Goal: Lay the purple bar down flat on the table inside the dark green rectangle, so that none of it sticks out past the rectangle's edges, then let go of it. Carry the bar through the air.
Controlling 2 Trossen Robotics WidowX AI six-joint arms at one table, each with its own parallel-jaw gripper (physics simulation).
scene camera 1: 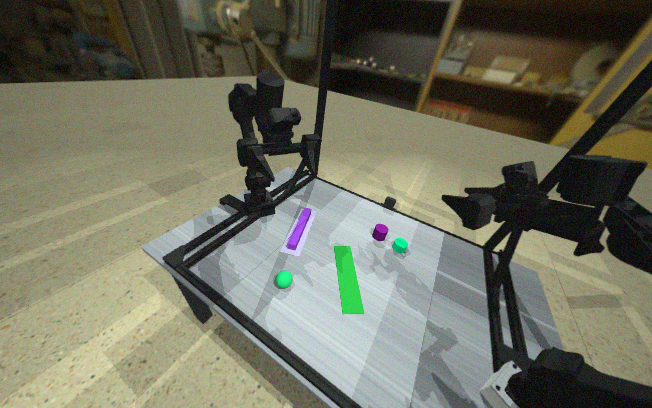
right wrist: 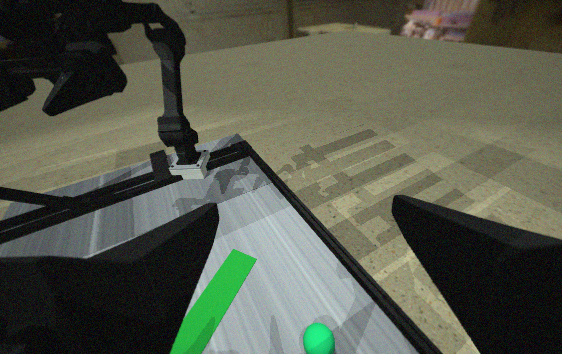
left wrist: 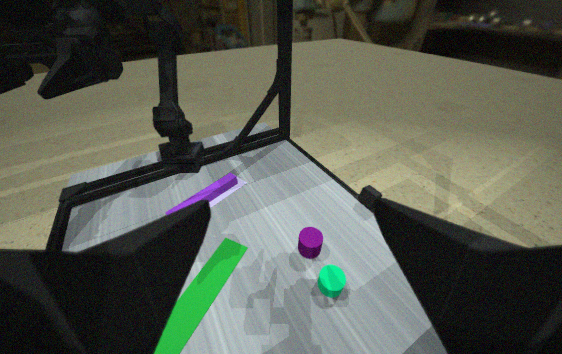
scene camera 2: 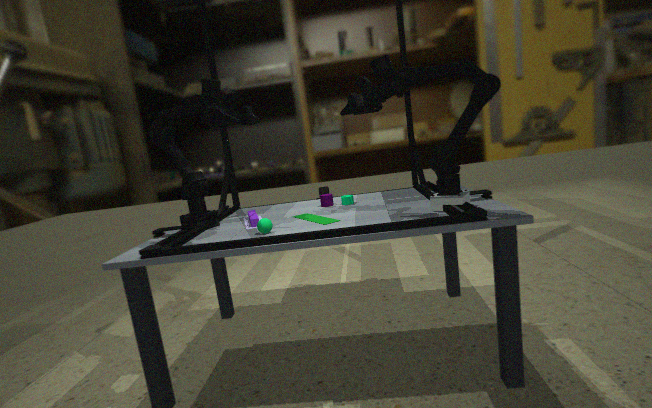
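Pixels of known places: left gripper, between the fingertips: (scene camera 1: pixel 453 193) (right wrist: pixel 9 115) (left wrist: pixel 292 206) (scene camera 2: pixel 347 114); right gripper, between the fingertips: (scene camera 1: pixel 294 176) (right wrist: pixel 304 207) (left wrist: pixel 6 97) (scene camera 2: pixel 249 121); left arm's base, origin of its link: (scene camera 1: pixel 526 398) (right wrist: pixel 189 158) (scene camera 2: pixel 449 193); right arm's base, origin of its link: (scene camera 1: pixel 259 198) (left wrist: pixel 183 149) (scene camera 2: pixel 198 213).
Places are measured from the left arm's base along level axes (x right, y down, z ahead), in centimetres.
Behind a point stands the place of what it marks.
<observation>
The purple bar (scene camera 1: pixel 300 227) {z 66.8, x -23.3, y 1.8 cm} (scene camera 2: pixel 253 218) {z 61.7, x -28.7, y 1.8 cm} (left wrist: pixel 215 190) {z 69.6, x -19.5, y 2.0 cm} lies flat on a pale lavender rectangle (scene camera 1: pixel 308 226) {z 68.7, x -18.8, y 4.6 cm} (left wrist: pixel 230 194) {z 70.6, x -16.2, y 4.7 cm}, near the right arm's base. The green rectangle (scene camera 1: pixel 350 282) {z 40.7, x -17.2, y 4.6 cm} (scene camera 2: pixel 317 219) {z 41.1, x -18.2, y 4.6 cm} (left wrist: pixel 210 290) {z 43.6, x -15.0, y 4.6 cm} (right wrist: pixel 220 295) {z 41.1, x -18.3, y 4.6 cm} lies apart, to the bar's right in scene camera 1, with nothing on it. My right gripper (scene camera 1: pixel 293 176) {z 51.2, x -33.2, y -31.3 cm} (scene camera 2: pixel 251 116) {z 51.2, x -33.2, y -31.3 cm} (right wrist: pixel 304 207) {z 51.2, x -33.2, y -31.3 cm} is open and empty, high above the table on the bar's side. My left gripper (scene camera 1: pixel 457 195) {z 34.7, x -0.1, y -30.6 cm} (scene camera 2: pixel 352 102) {z 34.7, x -0.1, y -30.6 cm} (left wrist: pixel 292 206) {z 34.7, x -0.1, y -30.6 cm} is open and empty, high up at the right. The bar does not show in the right wrist view.
A green ball (scene camera 1: pixel 284 279) {z 47.8, x -36.6, y 0.2 cm} (scene camera 2: pixel 265 226) {z 47.3, x -37.8, y 2.0 cm} (right wrist: pixel 319 340) {z 49.5, x -36.1, y -0.2 cm} lies in front of the bar. A dark purple cylinder (scene camera 1: pixel 380 232) {z 51.5, x 3.7, y 0.3 cm} (scene camera 2: pixel 326 200) {z 51.5, x 3.4, y 2.0 cm} (left wrist: pixel 310 242) {z 51.5, x 5.4, y 0.0 cm} and a teal green cylinder (scene camera 1: pixel 400 245) {z 43.9, x 7.5, y 1.5 cm} (scene camera 2: pixel 347 200) {z 43.5, x 6.9, y 2.9 cm} (left wrist: pixel 332 281) {z 44.0, x 8.8, y 1.4 cm} stand behind the green rectangle. A black frame (scene camera 1: pixel 270 336) {z 36.4, x -44.3, y 2.7 cm} borders the table.
</observation>
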